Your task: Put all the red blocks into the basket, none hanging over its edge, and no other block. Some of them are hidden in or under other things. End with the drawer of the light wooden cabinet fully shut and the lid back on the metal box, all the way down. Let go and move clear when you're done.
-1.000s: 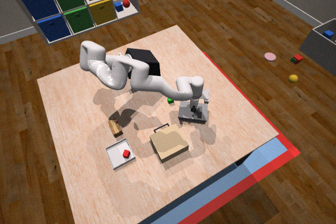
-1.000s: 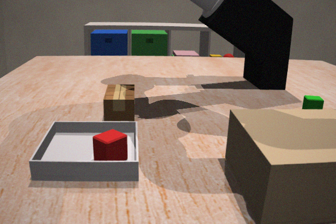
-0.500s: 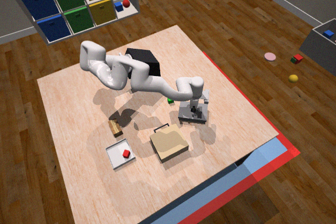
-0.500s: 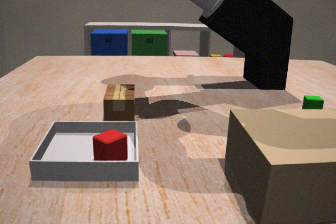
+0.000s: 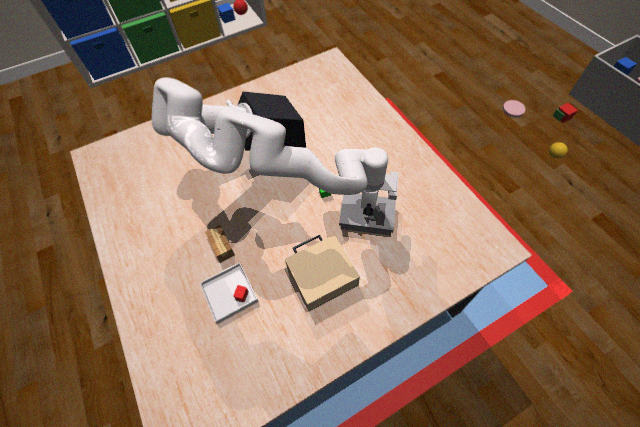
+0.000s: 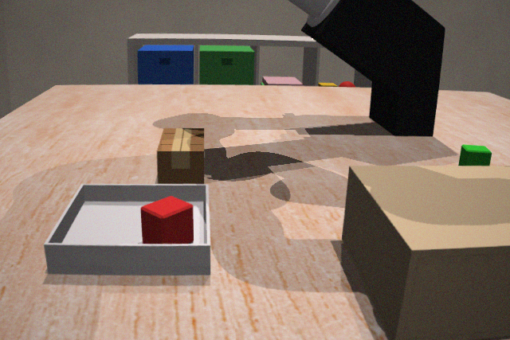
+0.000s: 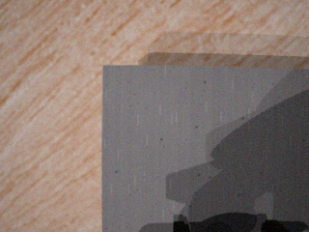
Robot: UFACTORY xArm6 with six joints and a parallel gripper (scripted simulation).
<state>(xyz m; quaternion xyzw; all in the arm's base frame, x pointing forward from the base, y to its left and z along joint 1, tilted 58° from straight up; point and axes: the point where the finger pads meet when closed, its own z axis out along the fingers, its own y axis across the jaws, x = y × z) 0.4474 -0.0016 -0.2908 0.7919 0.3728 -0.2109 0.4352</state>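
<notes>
The grey lid is 40 mm below my hand. Also, from my hand: drawer (90 mm ahead, 250 mm to the right, 50 mm below); then light wooden cabinet (100 mm ahead, 250 mm to the right, 50 mm below); then metal box (60 mm below).
</notes>
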